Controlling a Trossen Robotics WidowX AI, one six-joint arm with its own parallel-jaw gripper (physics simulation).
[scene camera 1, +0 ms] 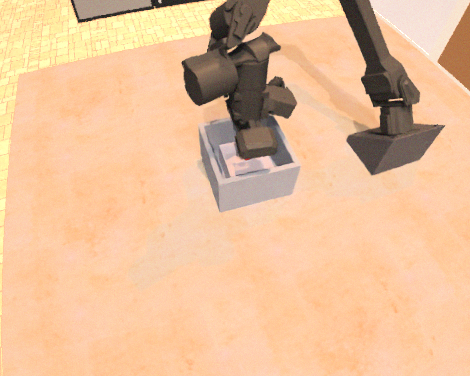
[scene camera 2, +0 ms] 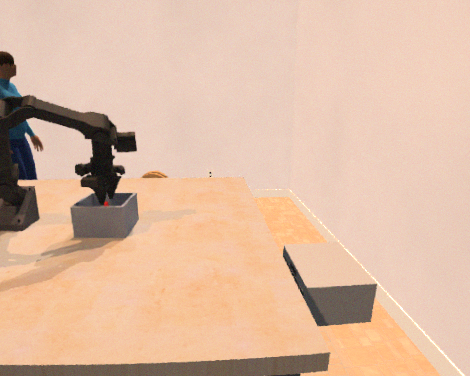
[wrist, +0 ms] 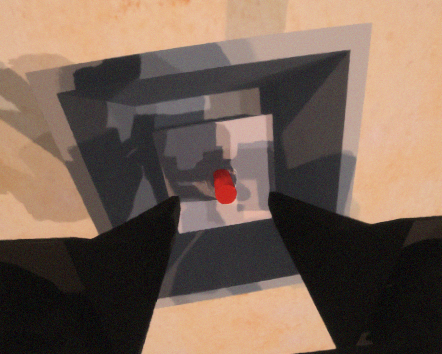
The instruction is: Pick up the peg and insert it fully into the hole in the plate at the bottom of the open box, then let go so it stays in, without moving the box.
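Seen in the pictures: gripper, fingertip midpoint: [scene camera 2: 106,201] [wrist: 224,200]; arm's base at its link origin: [scene camera 1: 398,132] [scene camera 2: 15,197].
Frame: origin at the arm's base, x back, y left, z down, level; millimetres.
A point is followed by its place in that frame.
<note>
The red peg [scene camera 1: 247,158] [scene camera 2: 106,203] {z 5, x -333, y -64 mm} [wrist: 225,190] {z 3, x -327, y -59 mm} stands roughly upright, with its lower end at the hole in the pale square plate [scene camera 1: 227,151] {z 33, x -363, y -85 mm} [wrist: 252,129] {z 33, x -295, y -30 mm}. How deep it sits cannot be told. The plate lies at the bottom of the grey open box [scene camera 1: 257,187] {z 31, x -337, y 20 mm} [scene camera 2: 92,222] {z 41, x -311, y -140 mm} [wrist: 325,45] {z -7, x -259, y -1 mm}. My gripper [scene camera 2: 106,198] {z 1, x -333, y -61 mm} [wrist: 224,200] {z 1, x -333, y -61 mm} is open and points down over the box. In the wrist view its dark fingertips are apart, one on each side of the peg, with a gap on both sides. In scene camera 1 the wrist and a finger hide most of the peg and the hole.
The box walls surround the plate and the fingers. The box stands on the table [scene camera 1: 150,300] {z 91, x -581, y 148 mm} [scene camera 2: 200,300] {z 91, x -641, y -473 mm}. The arm's base [scene camera 1: 395,147] {z -1, x -35, y 35 mm} stands to the right in scene camera 1. A grey block [scene camera 2: 340,300] stands beyond the table edge, and a person [scene camera 2: 17,130] is behind the arm.
</note>
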